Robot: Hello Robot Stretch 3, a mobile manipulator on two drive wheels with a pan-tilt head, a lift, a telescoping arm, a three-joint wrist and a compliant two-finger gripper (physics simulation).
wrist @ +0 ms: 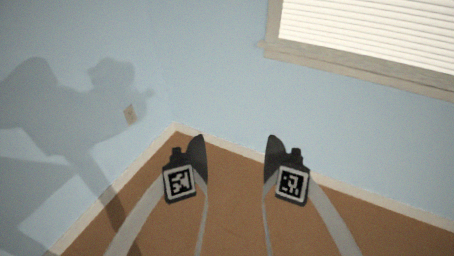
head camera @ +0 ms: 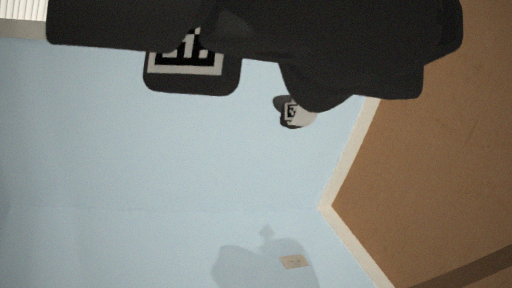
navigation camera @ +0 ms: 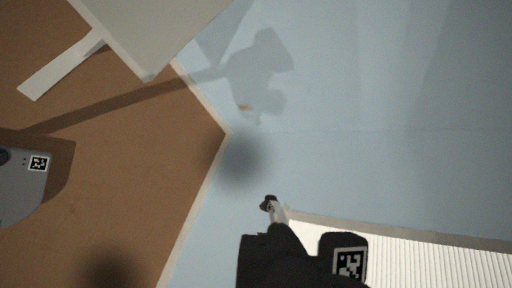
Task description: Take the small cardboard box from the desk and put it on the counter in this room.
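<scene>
My gripper [head camera: 292, 112] [navigation camera: 270, 204] [wrist: 235, 152] is partly open. In the wrist view its two fingertips stand apart, and wall, baseboard and floor show between them. One fingertip shows in the head and navigation views, in front of the blue wall. A corner of the pale desk [navigation camera: 150, 32] shows at the upper left of the navigation view, away from the gripper. The small cardboard box and the counter do not show in these views.
A blue-walled room corner with pale baseboard [head camera: 350, 150] [navigation camera: 192, 215] [wrist: 222, 143] meets the brown floor [head camera: 425, 165] [navigation camera: 130, 185] [wrist: 232, 220]. A blinded window [navigation camera: 425, 265] [wrist: 370, 25] and a wall outlet [head camera: 295, 261] [navigation camera: 245, 107] [wrist: 130, 114] show. My base [navigation camera: 22, 187] is at the left.
</scene>
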